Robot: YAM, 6 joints.
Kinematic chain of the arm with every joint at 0, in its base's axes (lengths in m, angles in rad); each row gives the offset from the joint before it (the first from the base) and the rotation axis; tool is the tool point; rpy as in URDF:
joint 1: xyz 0 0 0.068 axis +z
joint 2: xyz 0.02 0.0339 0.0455 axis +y
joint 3: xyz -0.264 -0.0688 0 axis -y
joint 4: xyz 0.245 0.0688 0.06 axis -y
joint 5: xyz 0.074 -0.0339 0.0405 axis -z
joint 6: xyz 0.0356 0 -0.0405 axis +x
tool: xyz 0 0 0 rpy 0 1.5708 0
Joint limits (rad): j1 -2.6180..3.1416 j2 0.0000..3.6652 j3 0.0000..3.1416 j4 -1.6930..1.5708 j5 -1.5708..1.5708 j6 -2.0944..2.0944
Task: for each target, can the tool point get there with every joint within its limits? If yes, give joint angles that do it. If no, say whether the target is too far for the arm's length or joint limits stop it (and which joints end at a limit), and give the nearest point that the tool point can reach.
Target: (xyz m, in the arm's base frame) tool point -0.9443 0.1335 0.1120
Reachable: no: too far | nearest point -0.6395 0.0904 0.1125 | short by 0.308 m
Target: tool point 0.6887 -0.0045 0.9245
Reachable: no: too far | nearest point 0.4181 -0.0027 0.5964 | short by 0.425 m
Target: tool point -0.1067 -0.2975 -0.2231
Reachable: yes | joints -2.0029 3.1123 1.4701 -0.0476 -0.8913 1.5673
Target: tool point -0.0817 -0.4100 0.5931
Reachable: yes | joints -1.7373 2.2473 2.8446 0.3374 0.3609 1.2045
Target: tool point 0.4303 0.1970 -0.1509
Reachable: yes | joints 0.4774 3.1380 1.7005 1.1322 0.6927 -0.1729
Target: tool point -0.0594 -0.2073 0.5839
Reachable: yes | joints -1.9918 1.6895 2.7151 -1.3840 -1.0302 1.1364
